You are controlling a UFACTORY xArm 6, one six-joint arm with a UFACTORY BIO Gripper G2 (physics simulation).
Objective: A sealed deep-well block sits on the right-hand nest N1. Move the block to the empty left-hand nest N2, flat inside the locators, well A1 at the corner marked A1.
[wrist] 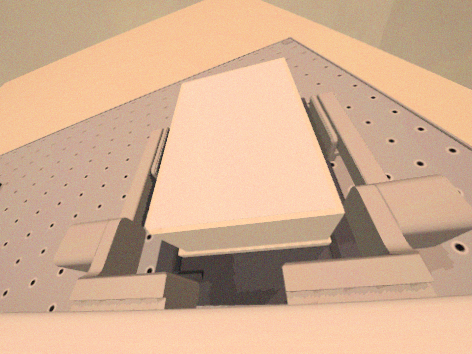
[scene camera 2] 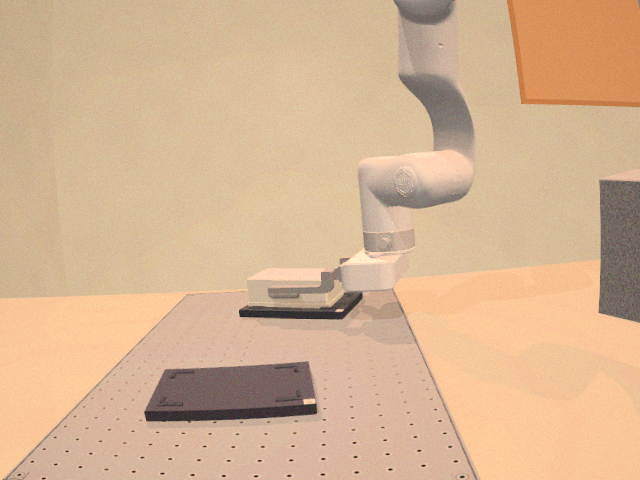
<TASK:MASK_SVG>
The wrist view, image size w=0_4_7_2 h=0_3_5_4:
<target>my gripper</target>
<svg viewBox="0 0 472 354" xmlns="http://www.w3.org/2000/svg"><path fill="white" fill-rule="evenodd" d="M472 207L452 183L440 174L390 181L334 93L331 91L318 94L317 98L315 95L312 95L309 102L308 119L324 157L328 162L335 161L337 156L341 156L355 184L350 189L343 208L362 256L285 263L282 269L288 305L196 308L197 301L199 301L200 288L196 281L168 272L136 274L146 238L144 225L170 132L168 127L152 130L120 218L73 224L68 229L54 256L54 264L58 267L87 272L84 276L79 277L69 299L69 301L74 301L71 310L63 312L0 313L0 354L472 354L472 294L437 297L430 284L435 282L432 278L431 270L420 251L414 250L435 247L471 231Z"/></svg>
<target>sealed deep-well block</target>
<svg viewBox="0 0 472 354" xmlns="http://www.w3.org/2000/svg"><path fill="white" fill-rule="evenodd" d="M284 58L182 84L145 225L151 235L178 247L179 256L192 257L330 245L330 236L345 212Z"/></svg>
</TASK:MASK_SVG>
